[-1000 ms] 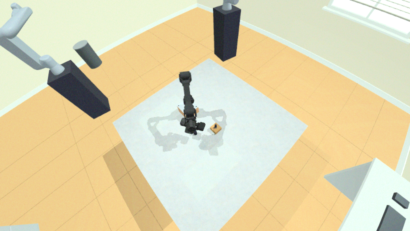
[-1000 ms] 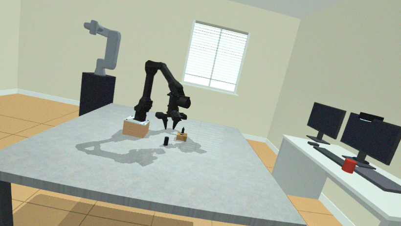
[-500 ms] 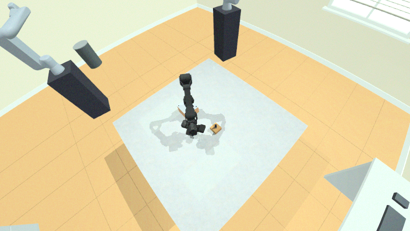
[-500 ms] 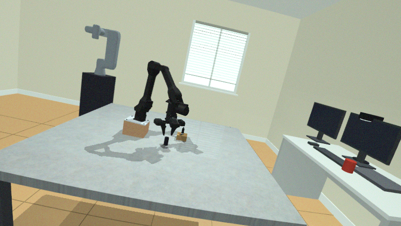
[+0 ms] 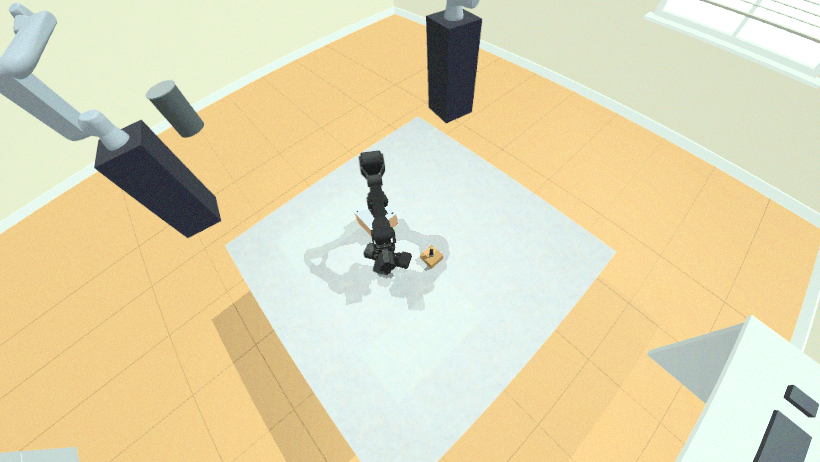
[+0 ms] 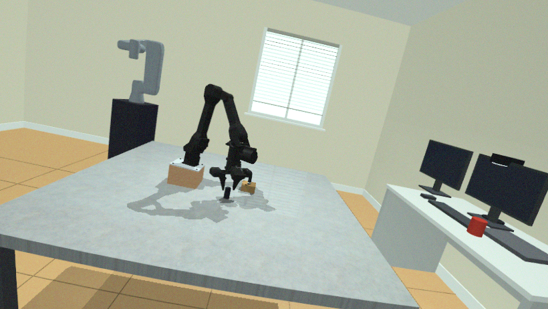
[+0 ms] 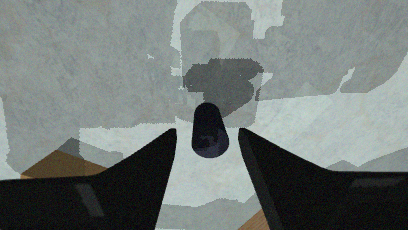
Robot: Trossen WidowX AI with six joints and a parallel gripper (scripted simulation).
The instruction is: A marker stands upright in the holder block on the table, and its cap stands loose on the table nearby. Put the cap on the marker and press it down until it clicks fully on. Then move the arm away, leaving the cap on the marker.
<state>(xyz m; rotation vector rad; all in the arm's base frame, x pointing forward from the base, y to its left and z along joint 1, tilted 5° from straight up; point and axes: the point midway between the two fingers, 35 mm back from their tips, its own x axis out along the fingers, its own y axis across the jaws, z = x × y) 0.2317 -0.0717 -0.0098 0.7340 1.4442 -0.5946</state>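
The tan holder block lies 170 mm to the left of my gripper tip, 50 mm ahead of it and 20 mm below it.
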